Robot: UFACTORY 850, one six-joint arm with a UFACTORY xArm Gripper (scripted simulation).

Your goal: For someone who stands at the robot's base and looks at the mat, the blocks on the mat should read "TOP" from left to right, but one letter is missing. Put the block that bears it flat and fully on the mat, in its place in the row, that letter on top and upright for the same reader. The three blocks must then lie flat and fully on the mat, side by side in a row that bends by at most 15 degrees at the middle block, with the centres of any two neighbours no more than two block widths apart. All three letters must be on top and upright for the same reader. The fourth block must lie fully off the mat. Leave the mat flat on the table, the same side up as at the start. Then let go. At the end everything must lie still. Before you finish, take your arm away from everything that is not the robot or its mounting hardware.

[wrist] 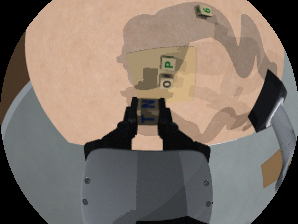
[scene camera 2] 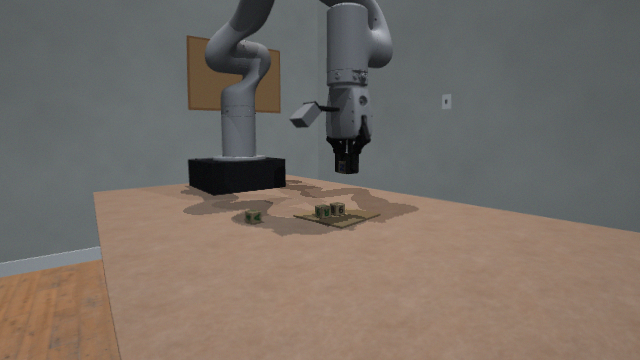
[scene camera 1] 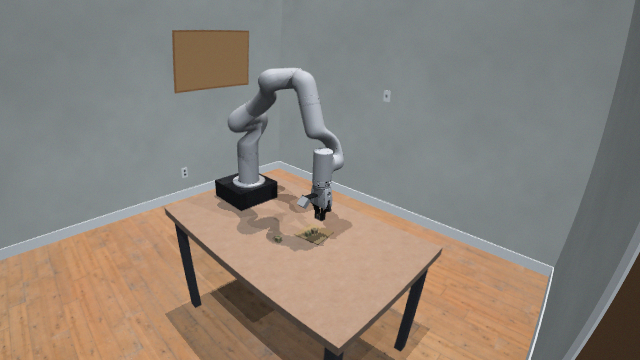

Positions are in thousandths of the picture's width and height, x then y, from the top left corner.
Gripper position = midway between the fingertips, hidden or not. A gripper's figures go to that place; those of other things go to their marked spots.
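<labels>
My gripper (wrist: 498,471) is 0.14 m from the lens, while a tan mat (wrist: 485,292) lies in the same view, and this mat is 0.21 m from the lens.
</labels>
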